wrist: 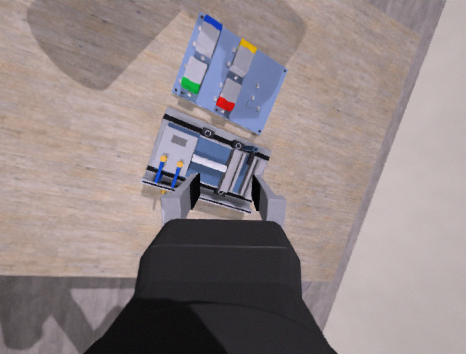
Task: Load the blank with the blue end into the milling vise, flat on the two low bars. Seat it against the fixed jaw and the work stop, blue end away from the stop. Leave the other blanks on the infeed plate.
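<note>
The blank with the blue end [208, 38] lies on the infeed plate [272, 82] at its upper left corner, blue end pointing to the top of the view. Blanks with a yellow end [244, 58], a green end [194, 75] and a red end [229, 94] lie on the same plate. The milling vise [178, 141] stands below the plate in the view, with a white bar [209, 163] across its blue bed and ribbed jaw parts at the right. My gripper [226, 184] is open and empty, high above the table, its fingertips overlapping the vise's near edge in the view.
Two blue handles with orange knobs [163, 158] [180, 164] stick out at the vise's left part. Small pins stand on the infeed plate beside the blanks. The wooden table [80, 200] ends at the right and at the bottom, with grey floor beyond.
</note>
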